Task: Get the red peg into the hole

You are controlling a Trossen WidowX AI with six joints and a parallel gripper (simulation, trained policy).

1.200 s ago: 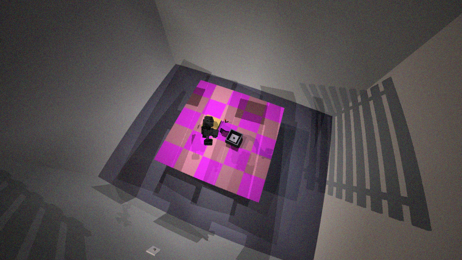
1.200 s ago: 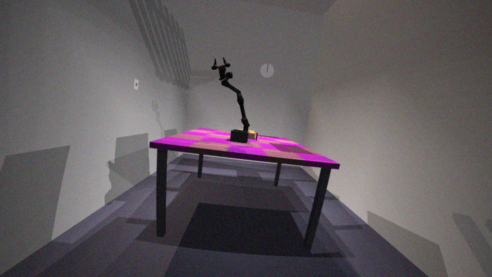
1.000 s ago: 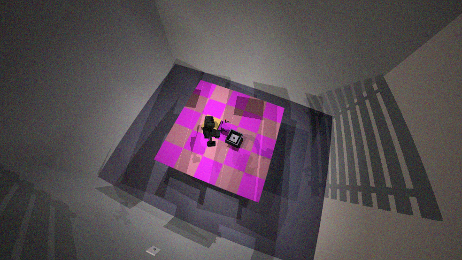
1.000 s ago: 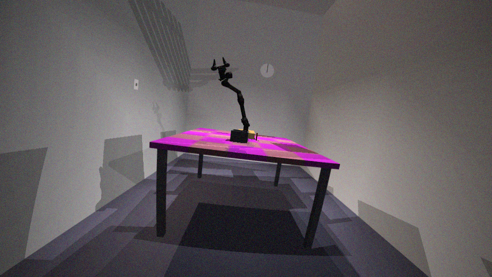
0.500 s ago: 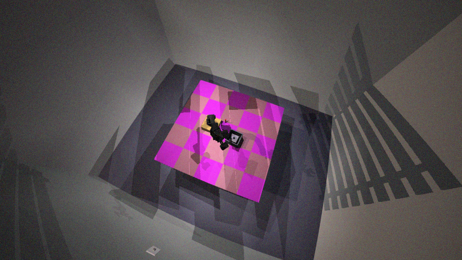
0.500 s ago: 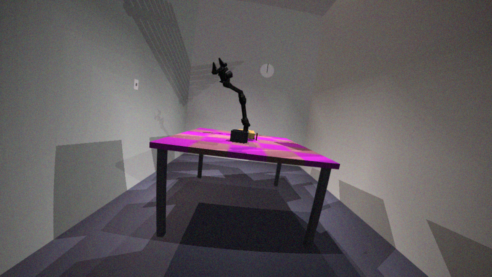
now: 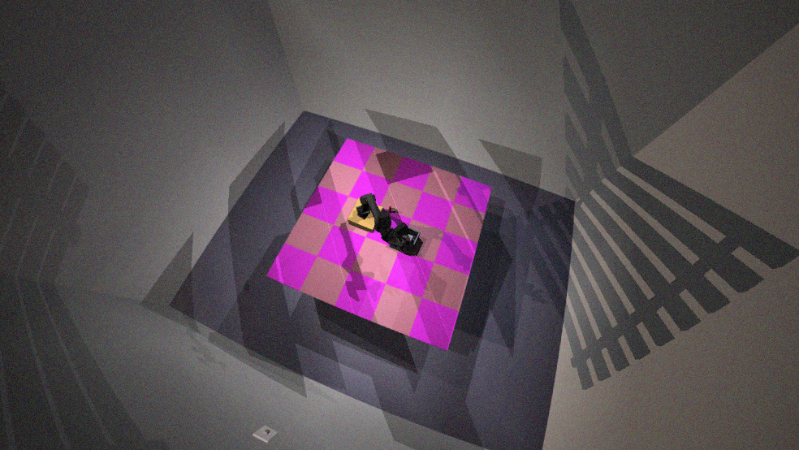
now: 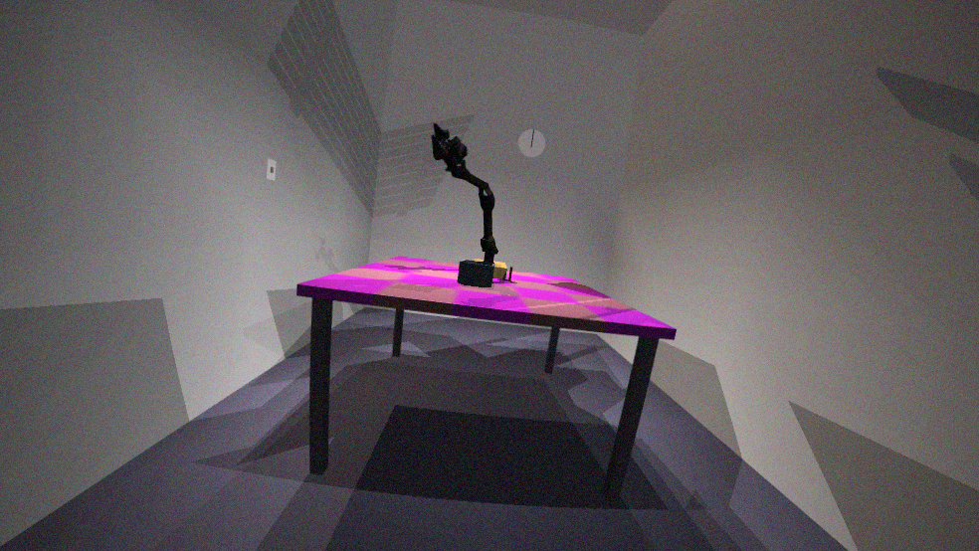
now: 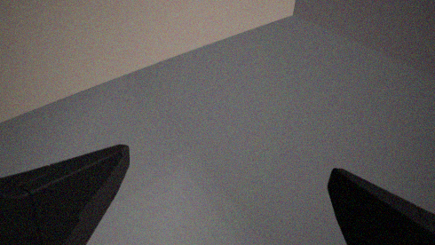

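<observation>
Now: gripper tip 630 mm above the red peg, 420 mm to the right of it and 320 mm past it. Also, from my gripper tip: dark box 650 mm below, 260 mm to the left, 110 mm behind.
</observation>
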